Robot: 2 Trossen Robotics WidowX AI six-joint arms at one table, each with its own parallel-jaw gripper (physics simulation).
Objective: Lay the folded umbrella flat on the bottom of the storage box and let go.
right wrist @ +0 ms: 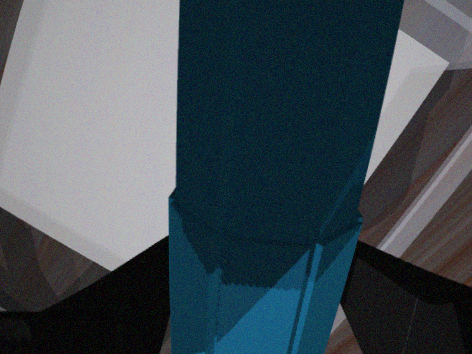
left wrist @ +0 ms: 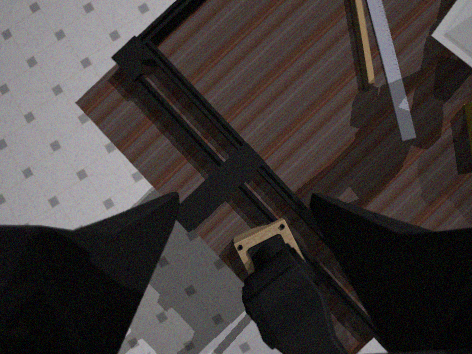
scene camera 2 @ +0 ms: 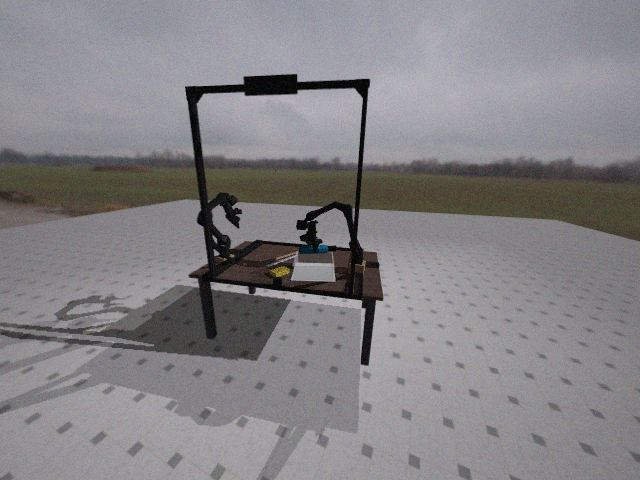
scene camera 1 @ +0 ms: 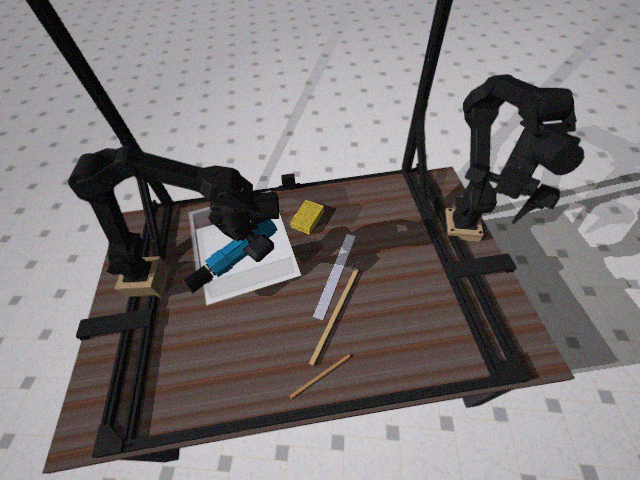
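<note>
The folded umbrella (scene camera 1: 226,256) (scene camera 2: 316,249) (right wrist: 280,150), blue with a black handle, is held roughly level over the white storage box (scene camera 1: 258,277) (scene camera 2: 313,273) (right wrist: 90,125). It lies slantwise across the box in scene camera 1, its handle past the box's left side. The gap between umbrella and box floor is hard to judge. My right gripper (scene camera 1: 245,241) (scene camera 2: 311,244) (right wrist: 251,244) is shut on the umbrella's blue middle, a finger on each side. My left gripper (scene camera 1: 501,198) (scene camera 2: 237,219) (left wrist: 245,199) is open and empty, raised near its own base, far from the box.
A yellow block (scene camera 1: 307,216) (scene camera 2: 279,271) lies beside the box. A pale ruler-like strip (scene camera 1: 333,279) (left wrist: 392,70), a wooden stick (scene camera 1: 334,316) (left wrist: 365,42) and a thinner stick (scene camera 1: 320,376) lie on the table. Black frame rails (scene camera 1: 449,268) run along the table's sides, with tall posts.
</note>
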